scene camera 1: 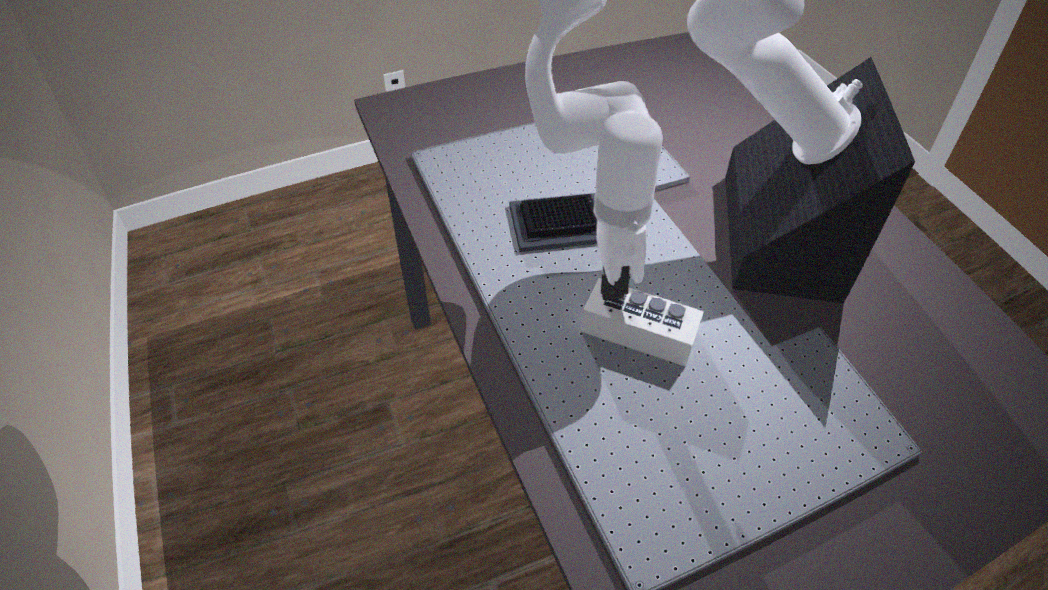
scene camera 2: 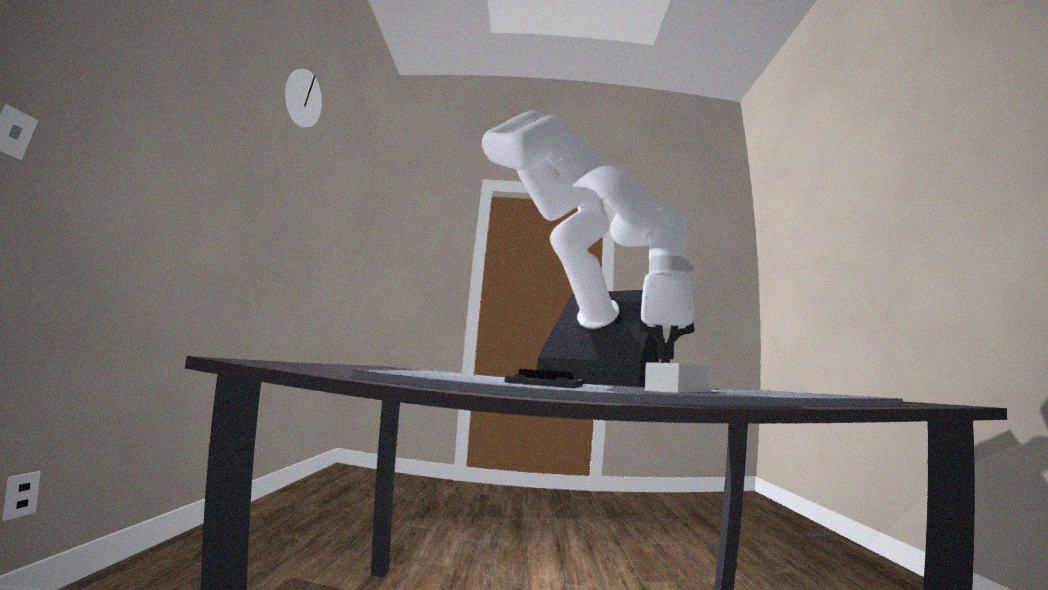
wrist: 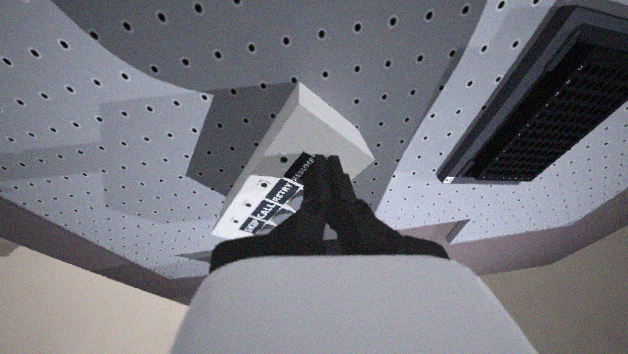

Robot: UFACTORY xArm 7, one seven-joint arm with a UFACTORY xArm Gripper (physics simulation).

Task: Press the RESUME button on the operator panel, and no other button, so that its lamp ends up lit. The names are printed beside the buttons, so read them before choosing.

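Frame: origin at the arm's base, x ahead, y left, z up, level; millimetres.
Seen in the pictures: gripper, fingertip midpoint: (scene camera 1: pixel 611 295) (wrist: pixel 323 170); arm's base at its link origin: (scene camera 1: pixel 827 134) (scene camera 2: pixel 598 314).
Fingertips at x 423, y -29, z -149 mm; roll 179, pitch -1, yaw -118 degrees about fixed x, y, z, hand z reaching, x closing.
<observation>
Offsets run from my fingertips to a thing's top centre. Level surfaces: height alone.
The white operator panel @(dx -21, dy +50, dz +3 mm) (scene camera 1: pixel 635 341) (scene camera 2: pixel 662 377) (wrist: pixel 295 131) lies on the perforated board. In the wrist view its labels read RESUME @(dx +7, dy +14, dz +0 mm) (wrist: pixel 301 168), RETRY @(dx -9, dy +39, dz +0 mm) (wrist: pixel 283 191), CALL @(dx -25, dy +65, dz +0 mm) (wrist: pixel 265 210) and SKIP @(dx -40, dy +91, dz +0 mm) (wrist: pixel 251 226). The small RESUME lamp @(dx +21, dy +22, dz +0 mm) (wrist: pixel 284 160) looks dark. My gripper (scene camera 1: pixel 614 300) (scene camera 2: pixel 663 359) (wrist: pixel 323 170) is shut and empty, with its tips down at the panel's RESUME end, beside that label. The fingers hide the RESUME button; contact cannot be told. The grey RETRY button @(dx -28, dy +28, dz +3 mm) (scene camera 1: pixel 638 297), CALL button @(dx -44, dy +53, dz +3 mm) (scene camera 1: pixel 657 303) and SKIP button @(dx -59, dy +79, dz +3 mm) (scene camera 1: pixel 676 310) stand beside the fingers.
A black gridded tray @(dx -68, dy -213, dz -27 mm) (scene camera 1: pixel 557 216) (scene camera 2: pixel 544 378) (wrist: pixel 565 110) lies on the perforated board @(dz -53 mm) (scene camera 1: pixel 777 505) beyond the panel's RESUME end. The dark arm pedestal (scene camera 1: pixel 806 227) (scene camera 2: pixel 586 351) stands on the table to the right in scene camera 1.
</observation>
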